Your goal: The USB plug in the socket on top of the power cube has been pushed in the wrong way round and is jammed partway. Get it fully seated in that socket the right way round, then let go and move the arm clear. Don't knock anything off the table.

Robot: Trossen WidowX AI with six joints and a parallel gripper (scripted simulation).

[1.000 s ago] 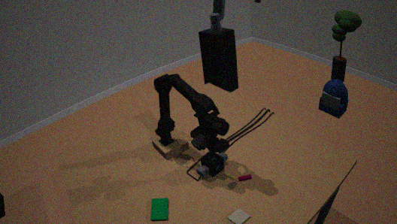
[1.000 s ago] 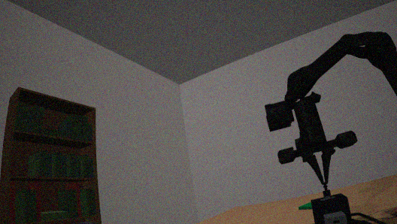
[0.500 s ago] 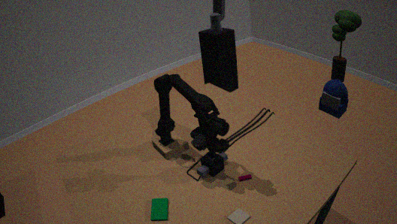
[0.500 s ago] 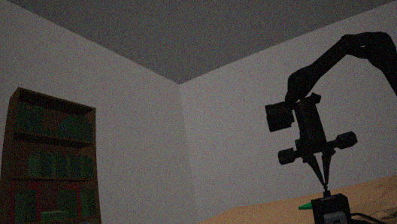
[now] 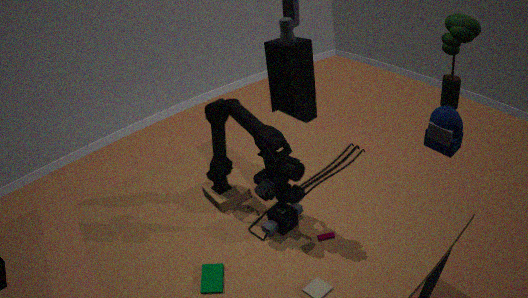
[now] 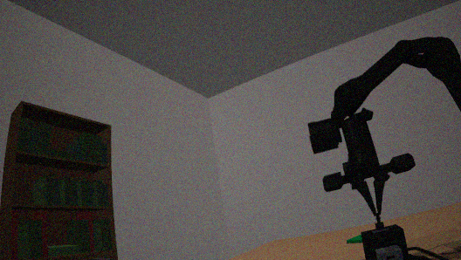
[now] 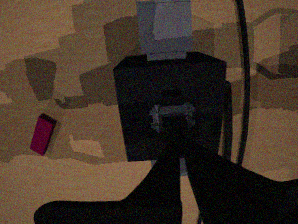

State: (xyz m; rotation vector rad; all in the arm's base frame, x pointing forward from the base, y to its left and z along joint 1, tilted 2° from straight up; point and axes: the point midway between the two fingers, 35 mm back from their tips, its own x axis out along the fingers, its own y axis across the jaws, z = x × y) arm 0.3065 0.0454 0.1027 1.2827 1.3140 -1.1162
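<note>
Now: the USB plug 2 cm below my gripper tip. Round my gripper tip: green block 35 cm to the right, 10 cm below, 2 cm ahead; then white tile 30 cm ahead, 14 cm to the right, 10 cm below; then magenta block 16 cm ahead, 10 cm below, 5 cm to the left.
</note>
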